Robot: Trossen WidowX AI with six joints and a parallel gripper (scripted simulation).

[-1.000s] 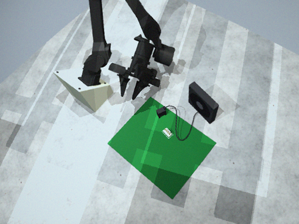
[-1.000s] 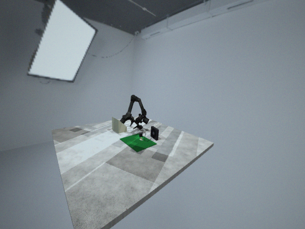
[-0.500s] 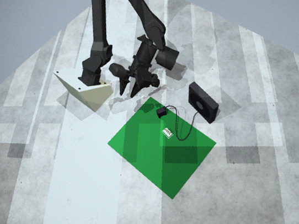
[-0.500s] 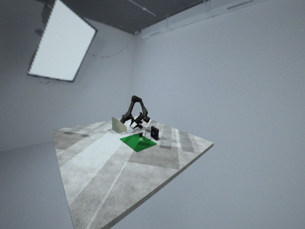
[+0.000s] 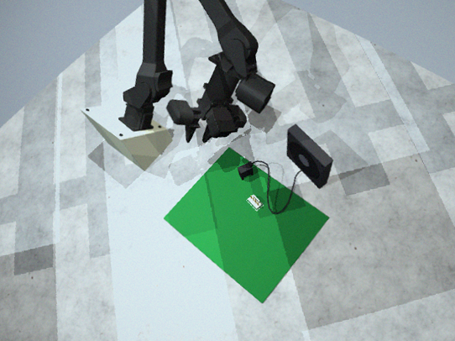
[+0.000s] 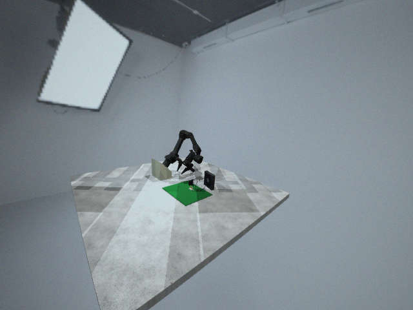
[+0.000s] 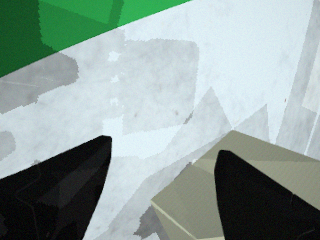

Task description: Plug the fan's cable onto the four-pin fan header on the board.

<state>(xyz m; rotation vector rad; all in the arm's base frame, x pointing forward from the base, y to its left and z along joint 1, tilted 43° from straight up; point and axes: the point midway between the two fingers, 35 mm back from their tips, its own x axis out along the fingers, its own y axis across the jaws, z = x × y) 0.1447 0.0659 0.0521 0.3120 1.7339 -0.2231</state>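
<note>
The black plug lies 130 mm ahead of my gripper tip, 30 mm to the left of it and 50 mm below it. Also, from my gripper tip: white four-pin fan header: 190 mm ahead, 10 mm to the right, 70 mm below; green board: 190 mm ahead, 60 mm to the right, 90 mm below; black cable: 140 mm ahead, 50 mm to the left, 40 mm below.
</note>
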